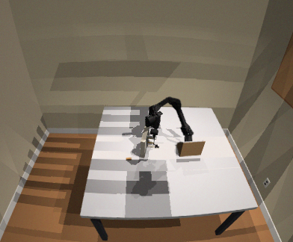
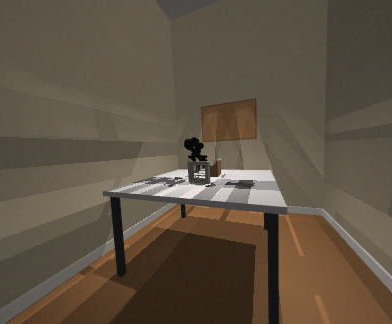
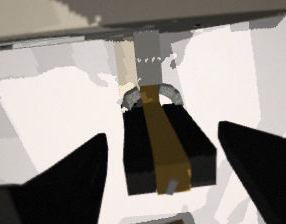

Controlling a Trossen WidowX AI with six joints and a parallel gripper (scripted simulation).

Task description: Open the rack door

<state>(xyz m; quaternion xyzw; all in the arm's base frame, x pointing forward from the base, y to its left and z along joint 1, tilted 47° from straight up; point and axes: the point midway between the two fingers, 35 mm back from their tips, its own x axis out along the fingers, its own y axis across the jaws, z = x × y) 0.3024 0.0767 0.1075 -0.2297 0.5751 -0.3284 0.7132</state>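
My gripper tip is now 3 cm above the door handle and 1 cm past it. From my gripper tip the other things lie so: orange piece: 21 cm ahead, 16 cm to the left, 14 cm below; then grey bar: 24 cm ahead, 15 cm to the right, 14 cm below.
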